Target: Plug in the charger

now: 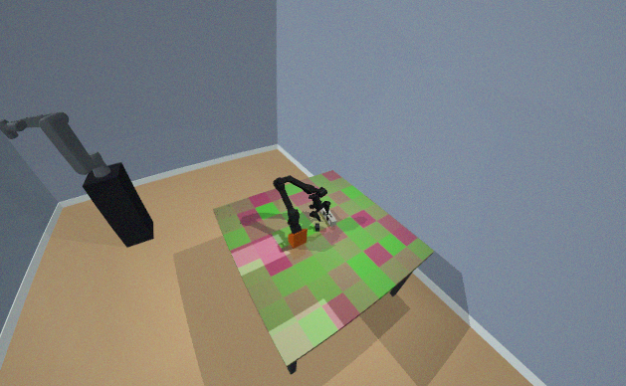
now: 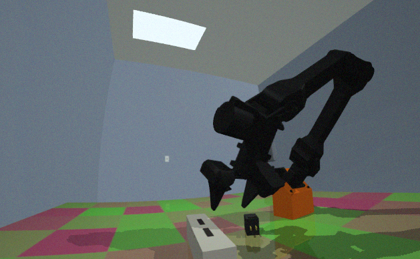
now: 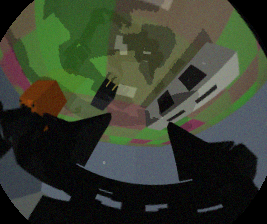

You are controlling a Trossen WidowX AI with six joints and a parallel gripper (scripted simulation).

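Right now the two-prong charger is 60 mm behind my gripper tip and 50 mm below it.
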